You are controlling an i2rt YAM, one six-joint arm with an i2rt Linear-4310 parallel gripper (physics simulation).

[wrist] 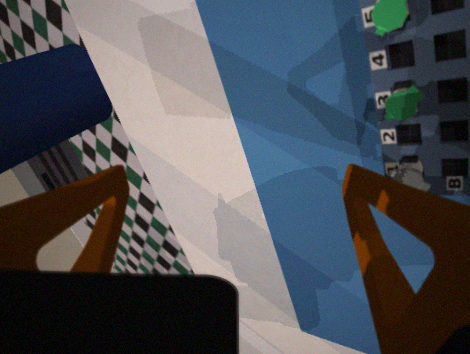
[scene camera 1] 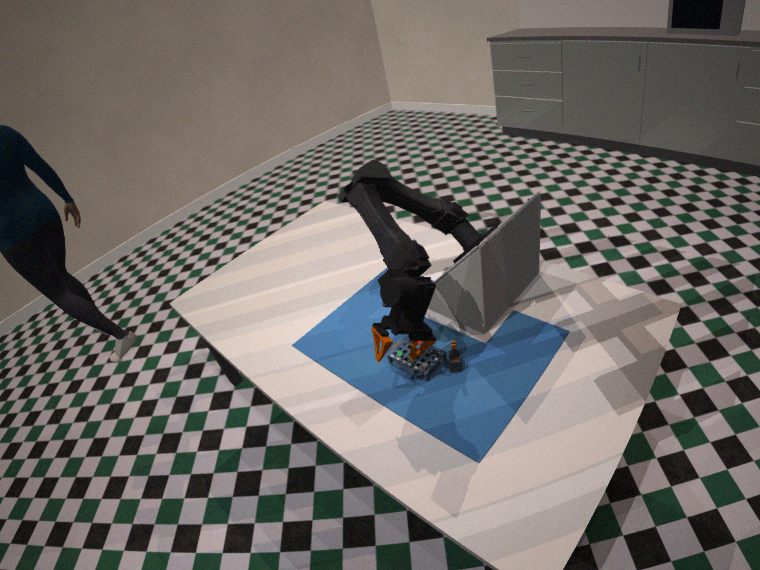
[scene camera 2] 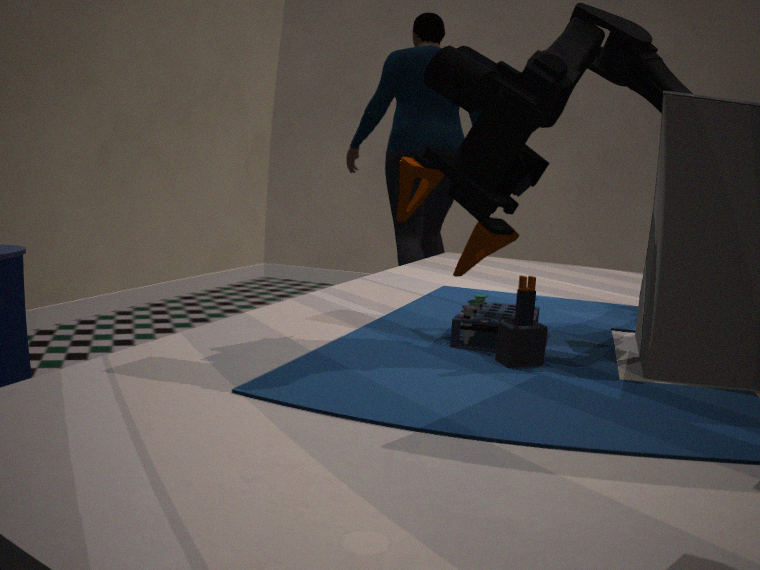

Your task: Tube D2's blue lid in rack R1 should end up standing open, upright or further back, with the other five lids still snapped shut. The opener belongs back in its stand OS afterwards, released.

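Where they show: gripper, fingertip midpoint: (wrist: 235,176) (scene camera 1: 394,359) (scene camera 2: 427,247); arm's base at its link origin: (scene camera 1: 475,245).
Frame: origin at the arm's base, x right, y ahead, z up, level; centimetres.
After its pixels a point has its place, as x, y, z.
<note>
The rack R1 (scene camera 1: 423,368) {-12.4, 36.4, -10.2} (scene camera 2: 473,336) {-8.6, 36.3, -14.1} (wrist: 425,65) {-6.9, 35.7, -11.3} stands on the blue mat. In the wrist view its near row shows two green lids, one at 5 (wrist: 390,15) {-4.6, 37.0, -10.1} and one at 3 (wrist: 403,103) {-8.2, 36.4, -10.1}, and a pale grey lid (wrist: 412,175) {-11.8, 35.8, -10.1} at 1. Tube D2 and its blue lid cannot be made out. The opener (scene camera 1: 453,347) {-16.5, 29.6, -6.5} (scene camera 2: 526,300) {-16.5, 28.8, -8.0} stands upright in its dark stand OS (scene camera 1: 454,363) {-17.2, 30.5, -11.0} (scene camera 2: 521,345) {-17.7, 28.6, -12.1}, beside the rack. My gripper (scene camera 1: 399,359) {-9.5, 42.1, -4.7} (scene camera 2: 427,248) {-9.5, 42.1, -4.7} (wrist: 235,176) {-9.5, 42.1, -4.7} is open and empty, tilted, above the mat and the rack's side.
A tall grey panel (scene camera 1: 514,263) {-13.5, -0.2, -0.9} (scene camera 2: 705,245) {-14.3, 10.7, -0.9} stands on the table by the arm's base. The blue mat (scene camera 1: 466,423) {-29.4, 40.3, -14.3} (scene camera 2: 368,392) {-31.4, 37.4, -14.3} (wrist: 280,200) {-18.4, 46.0, -14.3} lies on the pale table (scene camera 1: 257,276) {71.5, 42.9, -14.6} (scene camera 2: 245,478) {-48.7, 36.0, -14.6}. A person (scene camera 1: 30,196) (scene camera 2: 423,104) stands beyond the table. A dark blue object (scene camera 2: 12,312) (wrist: 50,100) is off the table.
</note>
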